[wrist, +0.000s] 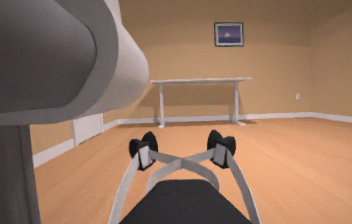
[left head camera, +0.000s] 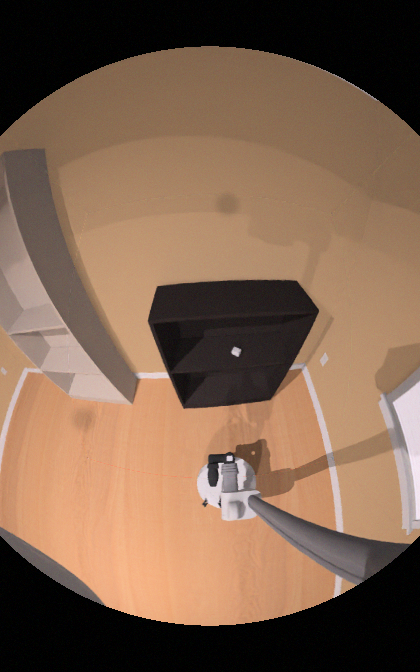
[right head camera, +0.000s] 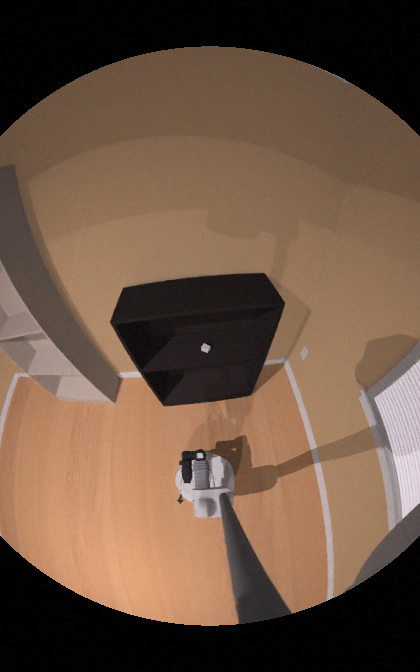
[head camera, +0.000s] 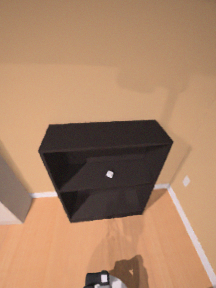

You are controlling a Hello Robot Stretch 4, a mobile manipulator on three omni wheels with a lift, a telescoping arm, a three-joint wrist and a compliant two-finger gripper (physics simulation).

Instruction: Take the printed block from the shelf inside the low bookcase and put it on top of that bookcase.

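Places are measured from the robot's base along level axes (x ahead, y left, z up), in metres.
Pixels of known places: gripper, fingertip midpoint: (wrist: 182, 143).
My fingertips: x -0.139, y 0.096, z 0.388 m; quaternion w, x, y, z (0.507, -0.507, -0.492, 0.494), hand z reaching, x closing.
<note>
Behind a point stands the place of what it marks.
The printed block (head camera: 110, 174) {x 0.762, y -0.081, z 0.651 m} (left head camera: 236, 351) (right head camera: 205, 348) is a small whitish cube on the shelf inside the low bookcase (head camera: 105, 136) {x 0.768, y -0.038, z 1.033 m} (left head camera: 232, 300) (right head camera: 200, 297), a little right of the middle. The bookcase is black, open at the front, and stands against the wall. My gripper (wrist: 182, 143) {x -0.139, y 0.096, z 0.388 m} is open and empty in the wrist view, its two dark fingertips well apart. It points away from the bookcase, towards a table across the room. In the left head view, the gripper (left head camera: 212, 503) shows small beside the white base, apart from the bookcase; its fingers are partly hidden.
A tall grey shelf unit (head camera: 11, 192) {x 0.800, y 0.848, z 0.385 m} (left head camera: 75, 280) (right head camera: 40, 285) stands left of the bookcase. A side wall with a white outlet (head camera: 186, 181) {x 0.823, y -0.888, z 0.385 m} (left head camera: 324, 359) (right head camera: 304, 353) is on the right. The wrist view shows a white table (wrist: 200, 80) {x -2.980, y 0.468, z 0.669 m} at the far wall and a framed picture (wrist: 229, 34) {x -3.775, y 1.132, z 1.564 m}.
</note>
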